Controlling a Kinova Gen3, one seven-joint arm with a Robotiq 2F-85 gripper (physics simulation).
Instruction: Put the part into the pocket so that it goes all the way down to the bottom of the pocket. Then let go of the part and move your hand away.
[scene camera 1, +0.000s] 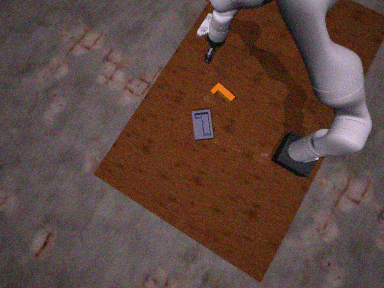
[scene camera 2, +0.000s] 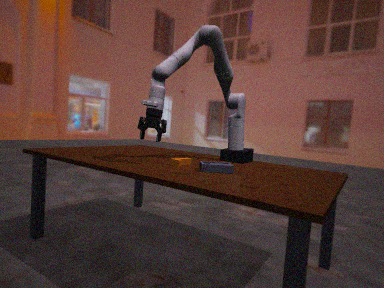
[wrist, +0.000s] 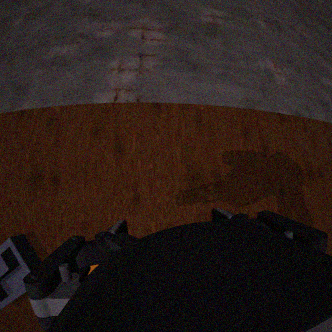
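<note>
The orange L-shaped part lies flat on the table, outside the pocket; a small bit of the part shows past the gripper's left finger in the wrist view. The blue-grey block has an L-shaped pocket in its top. It lies near the part, below it in scene camera 1. My gripper is open and empty. It hangs above the table, apart from the part and the block, on the part's far side from the block. Its body hides much of the lower wrist view.
The table has an edge beyond the gripper in the wrist view, with floor past it. The arm's dark base stands on the table, to the right of the block. The arm's shadow falls across the table.
</note>
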